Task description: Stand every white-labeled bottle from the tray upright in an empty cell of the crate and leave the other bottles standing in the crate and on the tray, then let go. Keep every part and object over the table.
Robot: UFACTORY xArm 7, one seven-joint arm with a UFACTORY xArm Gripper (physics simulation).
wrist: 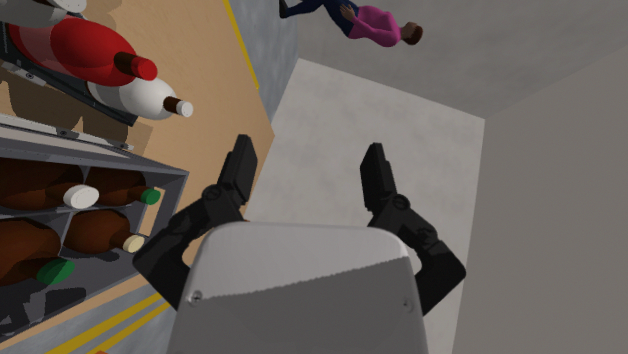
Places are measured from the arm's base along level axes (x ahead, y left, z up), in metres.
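Pixels of known places: gripper, fingertip midpoint: (pixel 310 151).
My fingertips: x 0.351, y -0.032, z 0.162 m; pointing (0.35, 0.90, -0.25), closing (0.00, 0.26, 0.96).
Note:
For each thing: its middle in the pictures, then the offset to it from my fingertips. "spot": a spot on its surface instead. Level surfaces: height alone.
- dark tray, surface spot: (pixel 112 112) spot: dx +0.167, dy +0.015, dz -0.373 m
- red bottle, body centre: (pixel 96 54) dx +0.071, dy +0.063, dz -0.316 m
- grey crate, surface spot: (pixel 170 200) spot: dx +0.215, dy -0.100, dz -0.235 m
- wooden table, surface height: dz -0.398 m
My gripper (pixel 310 151) is open and empty, pointing past the table edge, to the right of the crate and tray. A white bottle (pixel 150 97) with a brown neck and white cap stands on the dark tray (pixel 112 112) at the upper left. A red bottle (pixel 92 47) stands beside it, and another white bottle (pixel 32 15) shows partly at the top left corner. The grey crate (pixel 170 200) at the lower left holds several brown bottles (pixel 97 232), with green, white and cream caps. Their labels are hidden. Part of the crate is cut off by the view's left edge.
The wooden table (pixel 195 75) runs along the left, its edge near my left finger. A metal rail (pixel 62 132) lies between tray and crate. Yellow floor lines (pixel 112 317) show below the crate. A person in pink (pixel 375 25) is at the top, by the grey walls.

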